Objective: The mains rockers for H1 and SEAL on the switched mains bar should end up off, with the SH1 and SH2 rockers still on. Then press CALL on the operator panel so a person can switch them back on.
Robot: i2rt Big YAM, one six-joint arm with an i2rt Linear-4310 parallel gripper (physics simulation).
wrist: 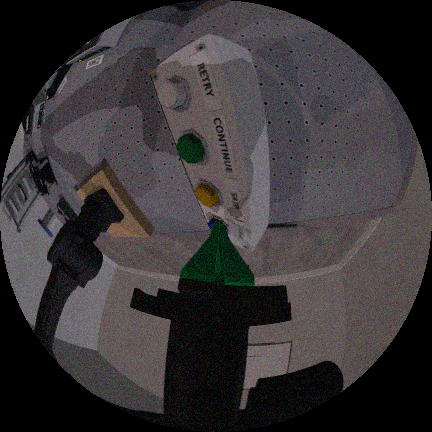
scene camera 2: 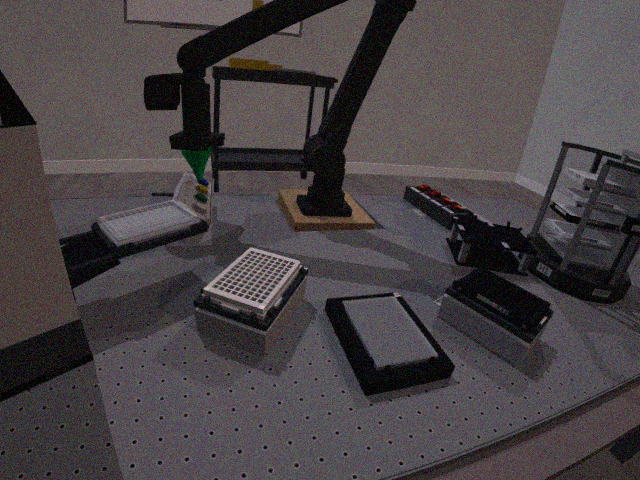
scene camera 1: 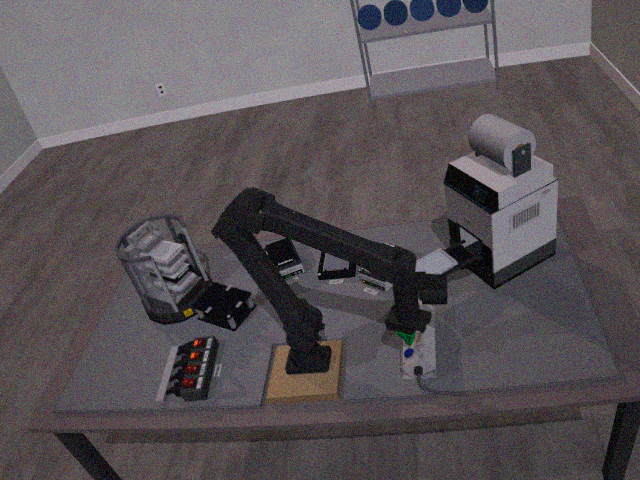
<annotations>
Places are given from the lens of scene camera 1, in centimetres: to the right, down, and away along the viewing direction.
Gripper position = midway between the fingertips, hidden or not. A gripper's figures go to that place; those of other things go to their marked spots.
gripper (scene camera 1: pixel 410 343): 23, 27, 144
button box (scene camera 1: pixel 422 364): 26, 31, 140
</annotations>
